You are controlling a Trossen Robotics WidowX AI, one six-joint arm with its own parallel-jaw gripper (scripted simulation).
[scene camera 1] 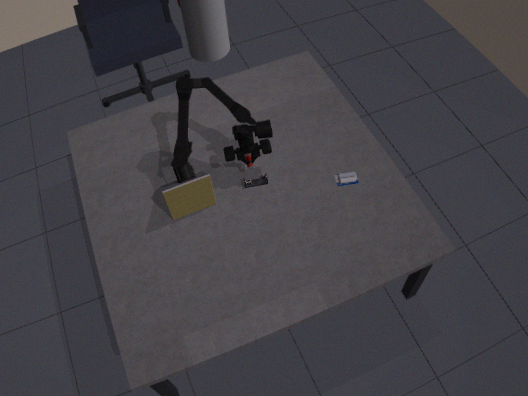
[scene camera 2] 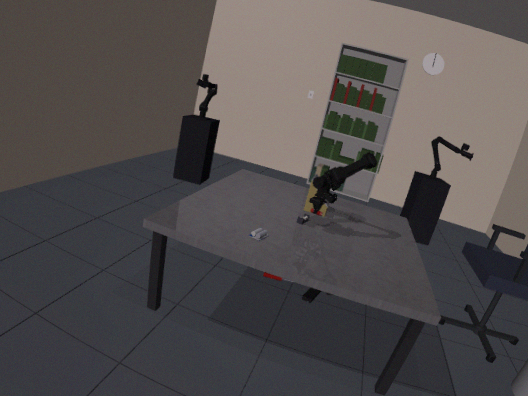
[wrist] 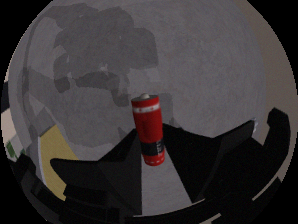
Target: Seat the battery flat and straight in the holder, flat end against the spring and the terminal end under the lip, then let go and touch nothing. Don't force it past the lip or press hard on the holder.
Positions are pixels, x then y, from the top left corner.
my gripper: holds a battery [wrist: 146,110]
